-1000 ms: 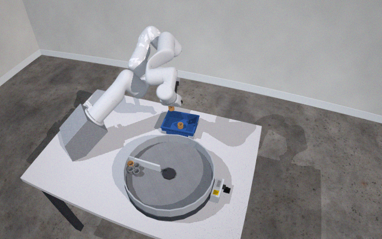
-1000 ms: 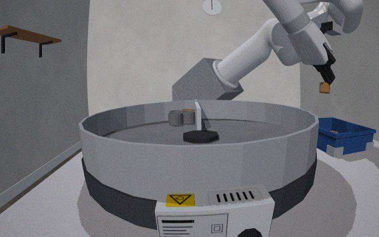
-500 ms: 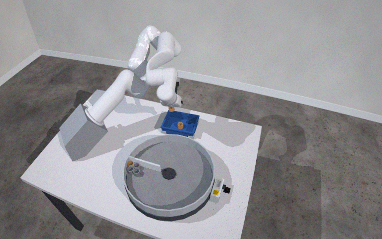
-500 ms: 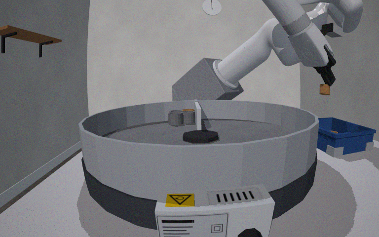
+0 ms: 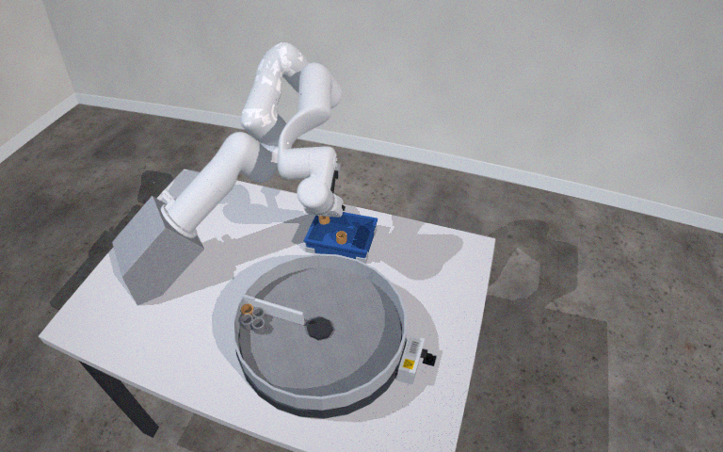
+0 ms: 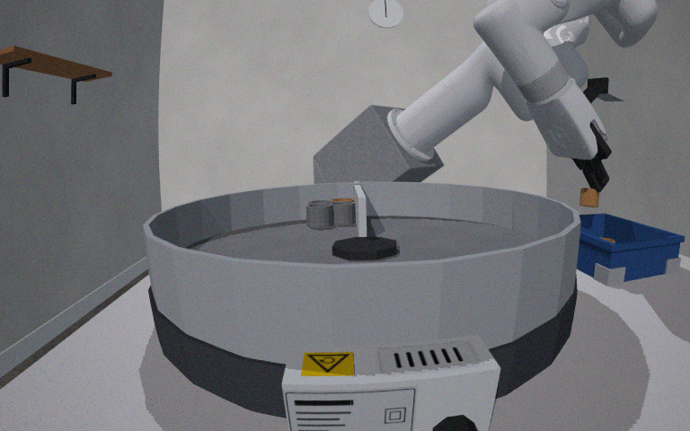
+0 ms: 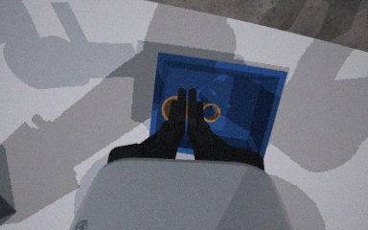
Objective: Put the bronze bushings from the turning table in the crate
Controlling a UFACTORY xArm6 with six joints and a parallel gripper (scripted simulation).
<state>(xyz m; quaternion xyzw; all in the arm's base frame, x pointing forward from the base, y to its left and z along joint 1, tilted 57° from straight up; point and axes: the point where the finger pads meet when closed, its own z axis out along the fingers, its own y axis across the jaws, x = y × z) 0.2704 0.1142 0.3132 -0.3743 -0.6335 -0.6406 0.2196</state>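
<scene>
Right now the blue crate is 4 cm ahead of my hand, 1 cm to the left of it and 9 cm below it. From my hand the other things lie so: turning table 19 cm ahead, 32 cm to the right, 7 cm below.
</scene>
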